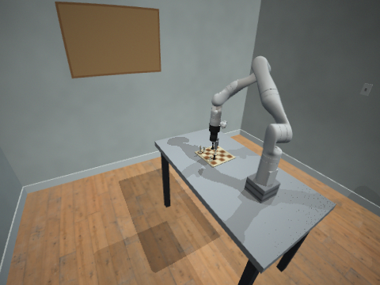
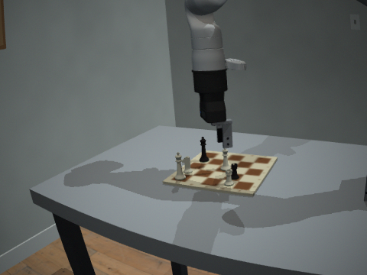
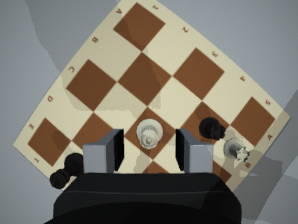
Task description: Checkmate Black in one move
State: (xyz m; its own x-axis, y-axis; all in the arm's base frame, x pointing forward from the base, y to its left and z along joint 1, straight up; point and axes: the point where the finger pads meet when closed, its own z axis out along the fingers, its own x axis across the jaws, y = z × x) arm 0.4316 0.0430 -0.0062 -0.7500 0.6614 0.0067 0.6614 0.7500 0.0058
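Now: the white piece 50 mm below my hand. From my hand the other things lie so: black rook 60 mm below, 50 mm behind, 40 mm to the left; chessboard 80 mm below; black king 80 mm ahead, 50 mm below, 20 mm to the right.
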